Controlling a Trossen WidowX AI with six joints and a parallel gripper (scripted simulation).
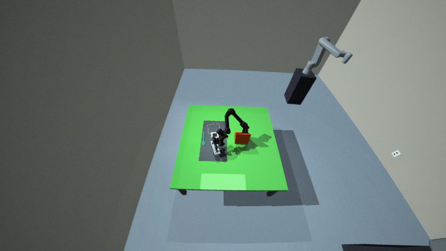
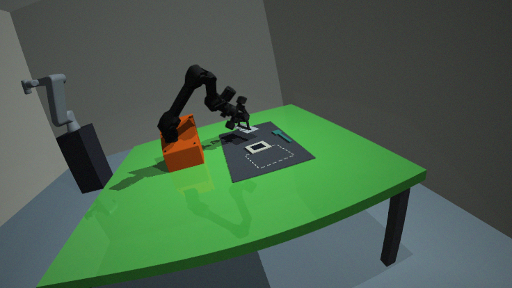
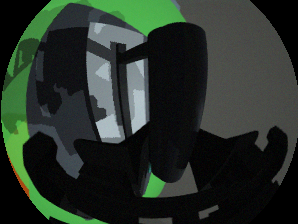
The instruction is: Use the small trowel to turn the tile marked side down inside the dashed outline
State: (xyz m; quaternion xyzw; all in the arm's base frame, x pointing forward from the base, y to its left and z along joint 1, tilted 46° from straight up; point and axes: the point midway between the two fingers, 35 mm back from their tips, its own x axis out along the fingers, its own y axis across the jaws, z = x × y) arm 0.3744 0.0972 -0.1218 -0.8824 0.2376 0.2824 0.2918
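My gripper tip is now 140 mm to the left of the dark mat and 120 mm above it. Round my gripper tip: teal t-shaped tool 140 mm ahead, 110 mm to the right, 100 mm below; small trowel 20 mm behind, 10 mm to the right, 10 mm below; tile 200 mm to the right, 90 mm below.
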